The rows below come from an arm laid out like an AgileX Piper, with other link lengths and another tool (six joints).
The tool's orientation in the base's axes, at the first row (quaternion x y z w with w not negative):
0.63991 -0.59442 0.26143 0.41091
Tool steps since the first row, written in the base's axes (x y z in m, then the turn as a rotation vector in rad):
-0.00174 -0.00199 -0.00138 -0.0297 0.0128 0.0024
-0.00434 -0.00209 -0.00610 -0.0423 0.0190 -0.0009
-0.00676 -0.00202 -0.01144 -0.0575 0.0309 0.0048
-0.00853 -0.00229 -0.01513 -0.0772 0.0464 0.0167
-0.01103 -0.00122 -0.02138 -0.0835 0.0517 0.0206
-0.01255 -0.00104 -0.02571 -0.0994 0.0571 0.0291
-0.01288 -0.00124 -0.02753 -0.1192 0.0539 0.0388
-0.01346 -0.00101 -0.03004 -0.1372 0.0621 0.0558
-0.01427 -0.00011 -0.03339 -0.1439 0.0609 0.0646
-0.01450 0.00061 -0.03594 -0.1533 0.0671 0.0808
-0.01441 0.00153 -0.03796 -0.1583 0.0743 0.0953
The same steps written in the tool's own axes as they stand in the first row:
-0.00032 0.00131 0.00266 -0.0097 0.0301 -0.0074
-0.00456 0.00283 0.00562 -0.0177 0.0419 -0.0089
-0.00937 0.00404 0.00874 -0.0219 0.0585 -0.0195
-0.01254 0.00497 0.01118 -0.0237 0.0810 -0.0357
-0.01866 0.00611 0.01396 -0.0243 0.0882 -0.0412
-0.02256 0.00667 0.01632 -0.0228 0.1058 -0.0478
-0.02400 0.00659 0.01749 -0.0162 0.1270 -0.0471
-0.02628 0.00663 0.01871 -0.0095 0.1486 -0.0602
-0.02966 0.00673 0.01984 -0.0026 0.1570 -0.0628
-0.03219 0.00644 0.02061 0.0059 0.1699 -0.0750
-0.03434 0.00596 0.02089 0.0131 0.1782 -0.0879

